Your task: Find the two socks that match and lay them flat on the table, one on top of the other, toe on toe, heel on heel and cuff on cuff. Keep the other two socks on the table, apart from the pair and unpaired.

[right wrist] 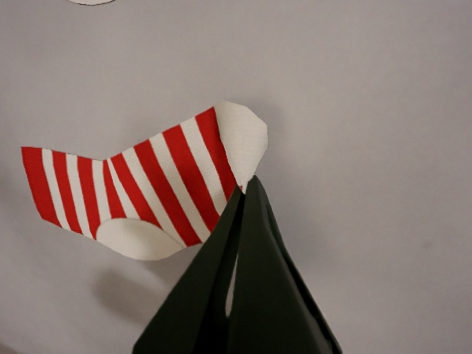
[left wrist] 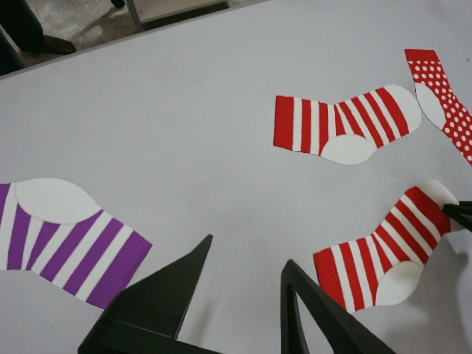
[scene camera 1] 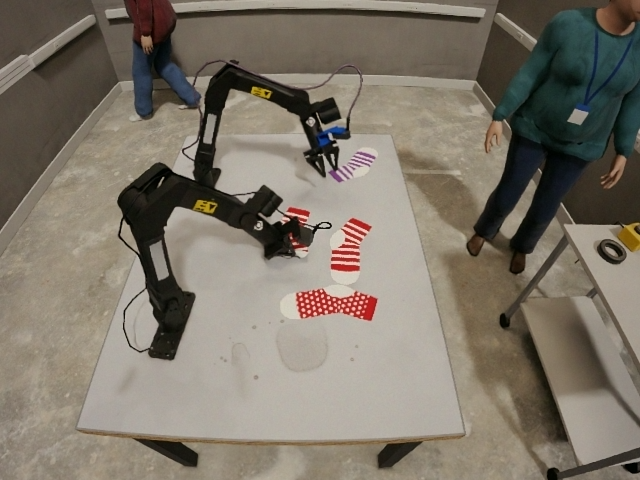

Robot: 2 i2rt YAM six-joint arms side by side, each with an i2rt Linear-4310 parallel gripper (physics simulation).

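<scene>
A red-and-white striped sock (scene camera 1: 298,212) (left wrist: 345,270) (right wrist: 165,175) hangs by its white toe from my right gripper (scene camera 1: 295,254) (left wrist: 444,206) (right wrist: 251,182), which is shut on it. It is mostly spread out, with a shadow below it; the arm partly covers it in the scene view. A second red-and-white striped sock (scene camera 1: 345,258) (left wrist: 345,122) lies flat at the middle right. A red sock with white dots (scene camera 1: 336,303) (left wrist: 431,75) lies flat in front of it. A purple-and-white striped sock (scene camera 1: 356,162) (left wrist: 57,200) lies flat at the back. My left gripper (scene camera 1: 329,172) (left wrist: 248,254) is partly open and empty beside the purple cuff.
The table (scene camera 1: 217,403) (left wrist: 175,100) has a faint ring stain and small spots near its front. A grey cart (scene camera 1: 578,330) stands at the right, bearing a black ring (scene camera 1: 612,251) and a yellow object (scene camera 1: 630,236). Two people stand beyond the table.
</scene>
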